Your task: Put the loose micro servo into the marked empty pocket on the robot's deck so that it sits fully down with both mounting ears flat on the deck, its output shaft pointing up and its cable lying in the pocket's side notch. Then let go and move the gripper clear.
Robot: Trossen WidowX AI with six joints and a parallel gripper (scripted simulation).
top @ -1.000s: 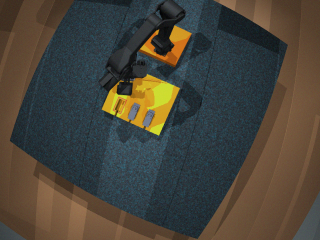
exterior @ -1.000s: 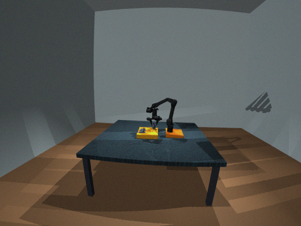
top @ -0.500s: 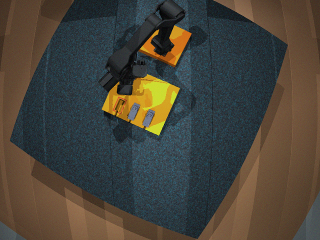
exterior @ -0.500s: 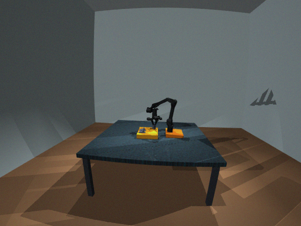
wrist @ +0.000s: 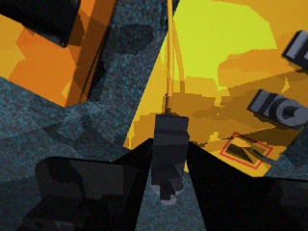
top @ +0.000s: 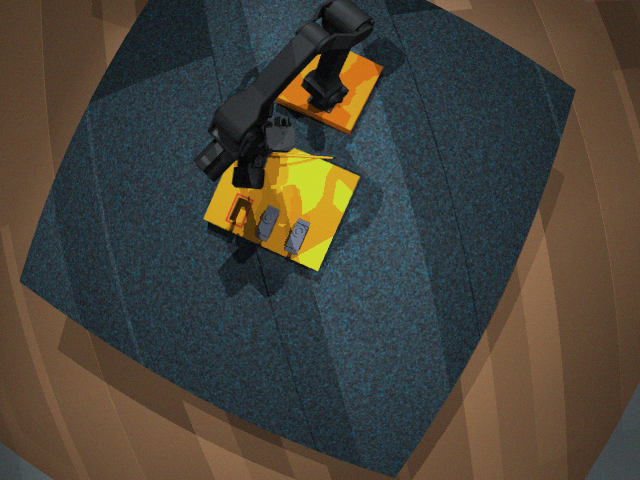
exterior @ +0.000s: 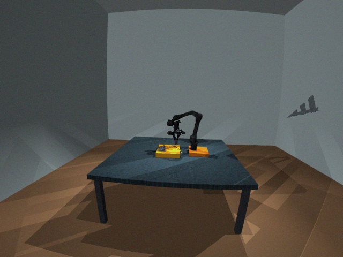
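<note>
Now: gripper tip 2 cm short of the robot deck, 8 cm to the right of it and 10 cm above it.
</note>
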